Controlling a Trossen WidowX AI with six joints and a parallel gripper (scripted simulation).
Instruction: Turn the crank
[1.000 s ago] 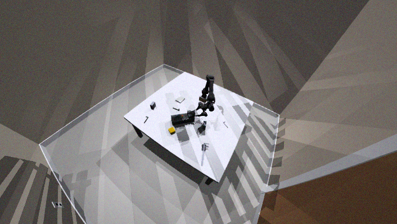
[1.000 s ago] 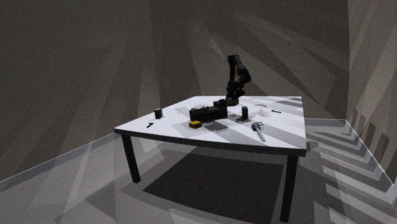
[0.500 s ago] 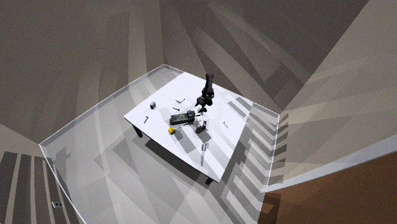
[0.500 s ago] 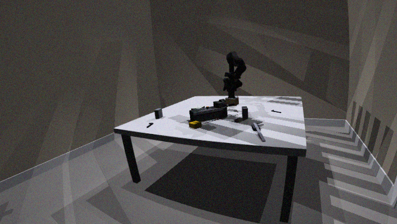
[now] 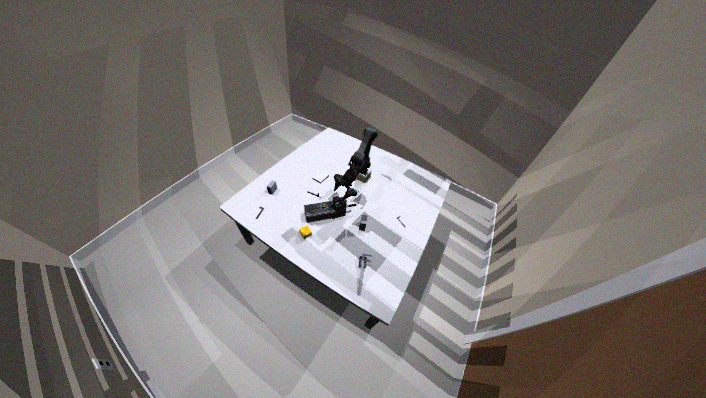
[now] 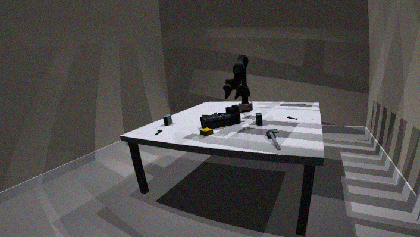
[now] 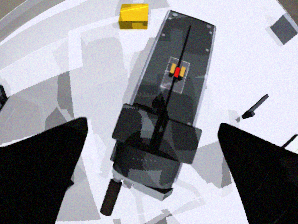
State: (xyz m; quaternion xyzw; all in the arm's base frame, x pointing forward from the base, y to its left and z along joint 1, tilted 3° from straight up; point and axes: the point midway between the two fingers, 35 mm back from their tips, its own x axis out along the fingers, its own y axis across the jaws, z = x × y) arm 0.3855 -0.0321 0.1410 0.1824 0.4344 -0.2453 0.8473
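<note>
Now: gripper tip 9 cm to the right of the dark crank handle, 9 cm above it and 4 cm past it. The rest, counted from my gripper tip: yellow block (23 cm ahead, 16 cm below, 11 cm to the right); red pointer (9 cm below, 7 cm to the right, 5 cm ahead).
</note>
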